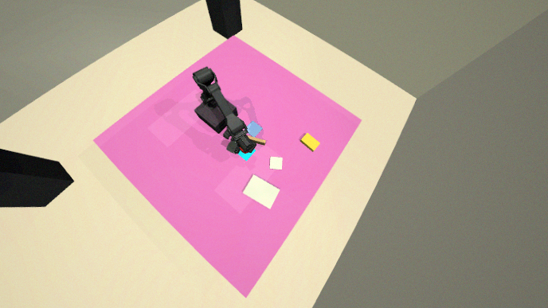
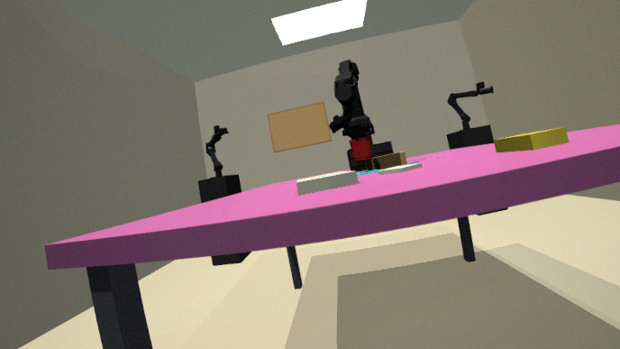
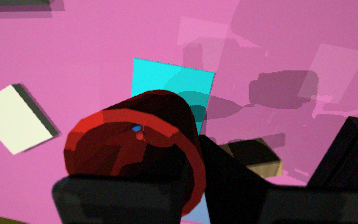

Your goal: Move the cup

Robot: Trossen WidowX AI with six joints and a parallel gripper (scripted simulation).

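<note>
Now: gripper tip 50 mm short of the green marble and 20 mm above it. The rest, counted from my gripper tip: red cup: 30 mm ahead; blue marble: 50 mm ahead, 20 mm below, 10 mm to the left; cyan pad: 90 mm below, 30 mm ahead.
</note>
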